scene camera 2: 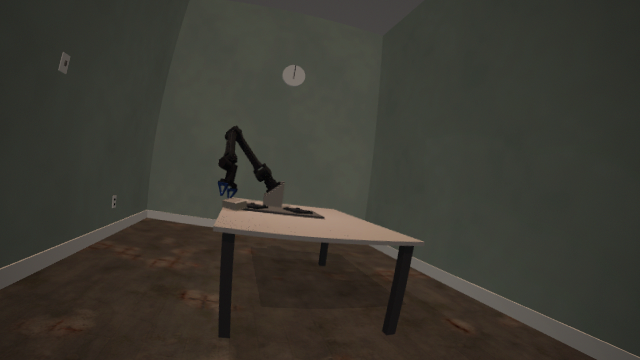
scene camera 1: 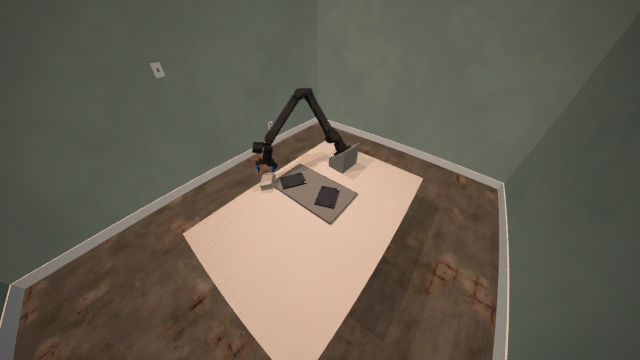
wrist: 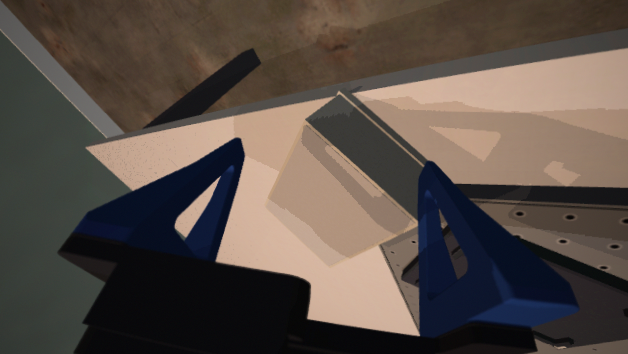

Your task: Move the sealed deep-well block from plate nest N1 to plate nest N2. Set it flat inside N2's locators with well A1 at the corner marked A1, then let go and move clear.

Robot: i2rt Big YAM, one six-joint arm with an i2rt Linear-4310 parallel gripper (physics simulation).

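Frame: origin at the arm's base, x right, y ahead, z up, level; centimetres.
Seen in the pictures: gripper, fingertip midpoint: [scene camera 2: 225, 198] [scene camera 1: 265, 172] [wrist: 330, 157]; arm's base, link origin: [scene camera 2: 273, 188] [scene camera 1: 342, 151].
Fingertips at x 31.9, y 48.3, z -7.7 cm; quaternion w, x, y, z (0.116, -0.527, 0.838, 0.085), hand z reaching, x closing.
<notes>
Pixels of each thing's top centre, then the offset from my fingertips to it.
- sealed deep-well block, top centre: [wrist: 320, 225] [scene camera 2: 234, 198] [scene camera 1: 267, 177] dz +0.5, dx -5.9, dy +3.0 cm
- grey base board, top centre: [scene camera 2: 277, 209] [scene camera 1: 312, 188] dz -4.0, dx -33.1, dy -13.3 cm
- dark nest, top centre: [wrist: 517, 306] [scene camera 2: 254, 204] [scene camera 1: 292, 179] dz -2.2, dx -17.8, dy -9.5 cm
The sealed deep-well block [scene camera 1: 268, 179] [scene camera 2: 234, 204] [wrist: 345, 200], a pale box, rests on the table beside the grey base board [scene camera 1: 331, 216] [wrist: 540, 227], outside both nests. It is turned at an angle, one corner close to the table's edge. One dark nest [scene camera 1: 292, 180] [scene camera 2: 257, 205] [wrist: 575, 285] is near it; the other nest [scene camera 1: 327, 197] [scene camera 2: 298, 210] is farther along the board. I cannot read N1, N2 or A1. My gripper [scene camera 1: 266, 170] [scene camera 2: 226, 195] [wrist: 330, 157] is open and empty above the block. In the wrist view the right finger overlaps the block's near end.
The arm's upright mounting plate [scene camera 1: 344, 159] [scene camera 2: 274, 197] stands behind the board. The table's edge [wrist: 450, 70] runs close past the block, with the floor beyond. The perforated board lies to the right in the wrist view, partly hidden by the right finger.
</notes>
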